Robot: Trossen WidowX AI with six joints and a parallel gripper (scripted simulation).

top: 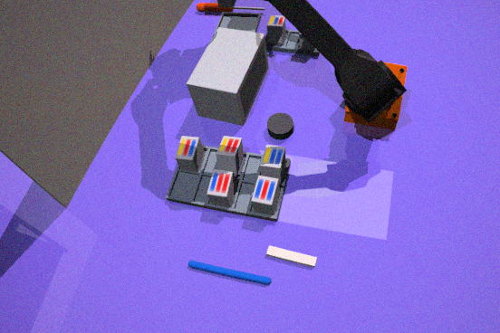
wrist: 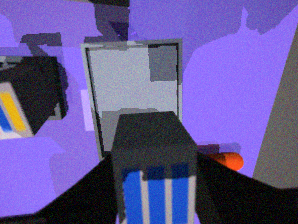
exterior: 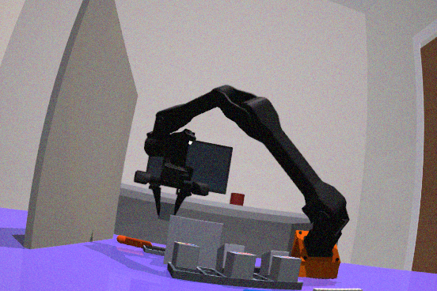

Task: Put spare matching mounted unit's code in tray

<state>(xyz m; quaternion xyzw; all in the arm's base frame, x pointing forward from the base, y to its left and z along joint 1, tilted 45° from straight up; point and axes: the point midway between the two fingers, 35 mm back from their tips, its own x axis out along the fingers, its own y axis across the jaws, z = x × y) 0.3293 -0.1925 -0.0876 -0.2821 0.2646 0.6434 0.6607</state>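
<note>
My gripper tip is now 10 cm above the grey-floored tray, 1 cm to the right of it and 1 cm past it. Round my gripper tip: grey mounted unit 19 cm to the left, 5 cm below, 5 cm behind; white bar 51 cm to the left, 23 cm behind, 10 cm below; black puck 26 cm to the left, 16 cm behind, 9 cm below.
</note>
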